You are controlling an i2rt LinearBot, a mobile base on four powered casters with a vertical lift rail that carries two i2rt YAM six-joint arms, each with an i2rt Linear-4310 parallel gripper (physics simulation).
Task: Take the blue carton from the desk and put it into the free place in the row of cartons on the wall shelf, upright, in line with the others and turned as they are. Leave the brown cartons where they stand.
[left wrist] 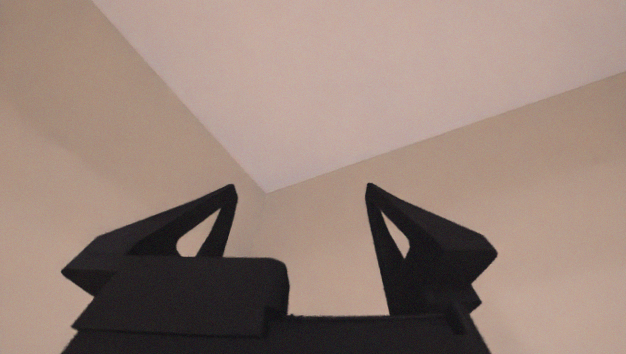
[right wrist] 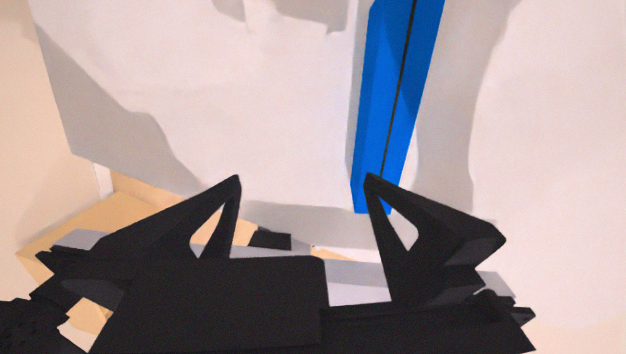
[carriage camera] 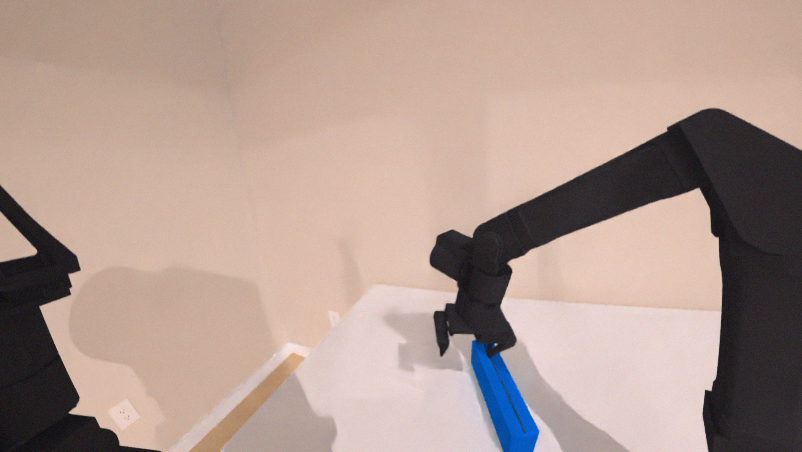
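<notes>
The blue carton [carriage camera: 501, 393] [right wrist: 392, 95] lies on the white desk [carriage camera: 393, 415] [right wrist: 260, 125], a long narrow side up with a dark line along it. In the carriage camera it runs from the middle to the bottom edge. My right gripper [carriage camera: 466, 355] [right wrist: 304, 180] is open and empty above the desk, at the carton's far end in the carriage camera. One finger is over the carton, the other is off to its left. My left gripper [left wrist: 300, 190] is open and empty, pointing up at the wall and ceiling. The wall shelf and brown cartons do not show.
The right arm [carriage camera: 606, 190] reaches over the desk from the right. The left arm [carriage camera: 33, 359] stands at the left edge. Walls meet in a corner behind the desk. An outlet [carriage camera: 124, 414] is on the left wall. Part of the robot's grey base [right wrist: 352, 282] shows below the right gripper.
</notes>
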